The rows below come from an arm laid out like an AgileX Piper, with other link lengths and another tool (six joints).
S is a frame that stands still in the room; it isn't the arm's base.
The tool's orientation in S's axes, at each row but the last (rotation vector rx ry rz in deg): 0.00, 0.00, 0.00; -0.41, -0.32, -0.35; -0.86, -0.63, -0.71; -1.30, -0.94, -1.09; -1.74, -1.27, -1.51; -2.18, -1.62, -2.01; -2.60, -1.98, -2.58; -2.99, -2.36, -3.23; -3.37, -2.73, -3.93; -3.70, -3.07, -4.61
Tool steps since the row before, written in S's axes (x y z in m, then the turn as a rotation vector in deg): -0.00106, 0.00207, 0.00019, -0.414, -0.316, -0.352; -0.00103, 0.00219, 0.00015, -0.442, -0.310, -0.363; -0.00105, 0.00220, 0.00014, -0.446, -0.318, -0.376; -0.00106, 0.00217, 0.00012, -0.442, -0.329, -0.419; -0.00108, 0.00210, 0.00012, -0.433, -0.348, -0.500; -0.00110, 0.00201, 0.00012, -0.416, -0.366, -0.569; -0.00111, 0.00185, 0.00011, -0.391, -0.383, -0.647; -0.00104, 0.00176, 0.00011, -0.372, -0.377, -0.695; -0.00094, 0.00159, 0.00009, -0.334, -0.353, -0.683; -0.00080, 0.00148, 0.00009, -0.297, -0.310, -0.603
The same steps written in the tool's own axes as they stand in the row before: -0.00106, 0.00207, 0.00019, -0.414, -0.316, -0.352; -0.00104, 0.00218, 0.00017, -0.442, -0.310, -0.363; -0.00108, 0.00218, 0.00018, -0.446, -0.318, -0.376; -0.00110, 0.00215, 0.00019, -0.443, -0.328, -0.419; -0.00113, 0.00207, 0.00021, -0.435, -0.344, -0.501; -0.00116, 0.00196, 0.00023, -0.419, -0.359, -0.571; -0.00119, 0.00179, 0.00023, -0.396, -0.371, -0.651; -0.00113, 0.00169, 0.00024, -0.380, -0.362, -0.699; -0.00104, 0.00151, 0.00023, -0.343, -0.336, -0.687; -0.00091, 0.00140, 0.00023, -0.305, -0.295, -0.606
